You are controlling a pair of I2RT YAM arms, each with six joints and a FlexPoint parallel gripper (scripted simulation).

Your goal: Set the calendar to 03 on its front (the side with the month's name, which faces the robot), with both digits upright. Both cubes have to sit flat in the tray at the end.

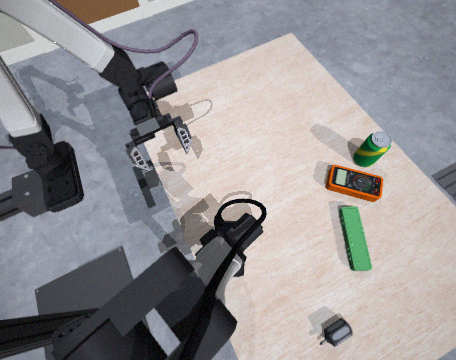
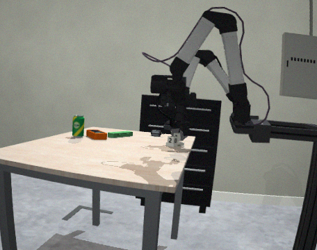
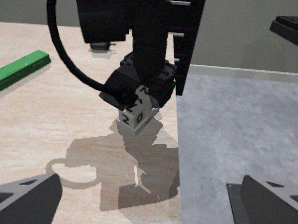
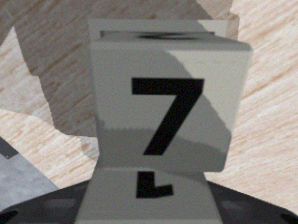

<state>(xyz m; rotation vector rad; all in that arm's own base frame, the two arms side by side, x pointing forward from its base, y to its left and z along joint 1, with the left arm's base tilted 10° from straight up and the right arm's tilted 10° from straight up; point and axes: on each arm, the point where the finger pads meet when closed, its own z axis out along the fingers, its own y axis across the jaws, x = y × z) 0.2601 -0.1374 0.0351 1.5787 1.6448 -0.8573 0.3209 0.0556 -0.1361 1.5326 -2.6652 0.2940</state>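
The white tray is 10 mm ahead of my right hand, 20 mm to the left of it and 30 mm below it. Also, from my right hand: black plug adapter 180 mm ahead, 250 mm to the right, 20 mm below; then green bar 370 mm ahead, 70 mm to the right, 30 mm below.
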